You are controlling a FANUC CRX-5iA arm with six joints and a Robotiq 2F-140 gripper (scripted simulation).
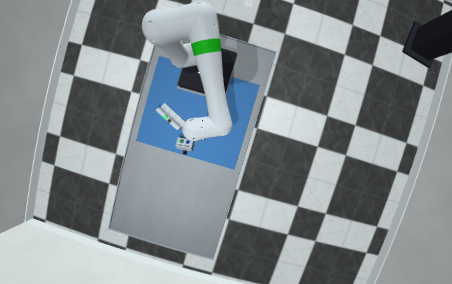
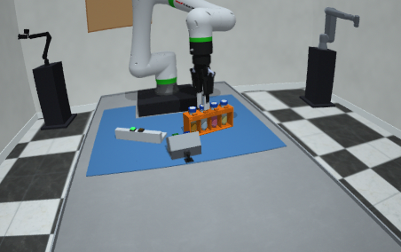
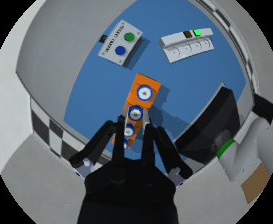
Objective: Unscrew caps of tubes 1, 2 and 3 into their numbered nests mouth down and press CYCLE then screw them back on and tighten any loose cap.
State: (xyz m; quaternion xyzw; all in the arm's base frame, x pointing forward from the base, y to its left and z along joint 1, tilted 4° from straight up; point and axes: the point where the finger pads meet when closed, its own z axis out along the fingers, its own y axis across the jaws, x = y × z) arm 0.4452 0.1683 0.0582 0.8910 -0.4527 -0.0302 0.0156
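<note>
My gripper is now 14 cm short of the green key, 12 cm to the left of it and 7 cm above it. Also, from my hand: blue key: 13 cm ahead, 8 cm to the right, 7 cm below; then small grey key desk: 16 cm ahead, 10 cm to the right, 9 cm below.
</note>
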